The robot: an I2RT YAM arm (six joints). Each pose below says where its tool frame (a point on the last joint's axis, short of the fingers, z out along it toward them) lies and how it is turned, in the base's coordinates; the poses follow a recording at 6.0 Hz.
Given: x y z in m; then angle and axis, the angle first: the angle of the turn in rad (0 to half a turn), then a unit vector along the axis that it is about.
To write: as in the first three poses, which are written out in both.
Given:
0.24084 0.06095 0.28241 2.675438 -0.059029 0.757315 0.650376
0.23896 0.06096 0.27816 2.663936 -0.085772 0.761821 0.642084
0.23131 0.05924 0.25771 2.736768 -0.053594 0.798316 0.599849
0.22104 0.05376 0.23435 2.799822 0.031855 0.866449 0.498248
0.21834 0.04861 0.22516 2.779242 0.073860 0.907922 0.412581
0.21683 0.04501 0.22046 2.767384 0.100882 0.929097 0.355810
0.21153 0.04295 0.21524 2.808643 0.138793 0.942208 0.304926
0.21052 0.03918 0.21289 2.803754 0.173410 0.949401 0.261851
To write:
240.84 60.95 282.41 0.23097 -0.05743 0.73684 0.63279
238.96 60.96 278.16 0.23656 -0.08334 0.74020 0.62386
231.31 59.24 257.71 0.20103 -0.05250 0.78202 0.58760
221.04 53.76 234.35 0.17005 0.03139 0.85383 0.49099
218.34 48.61 225.16 0.18019 0.07265 0.89306 0.40583
216.83 45.01 220.46 0.18601 0.09912 0.91288 0.34960
211.53 42.95 215.24 0.16571 0.13687 0.92918 0.30071
210.52 39.18 212.89 0.16812 0.17094 0.93589 0.25812

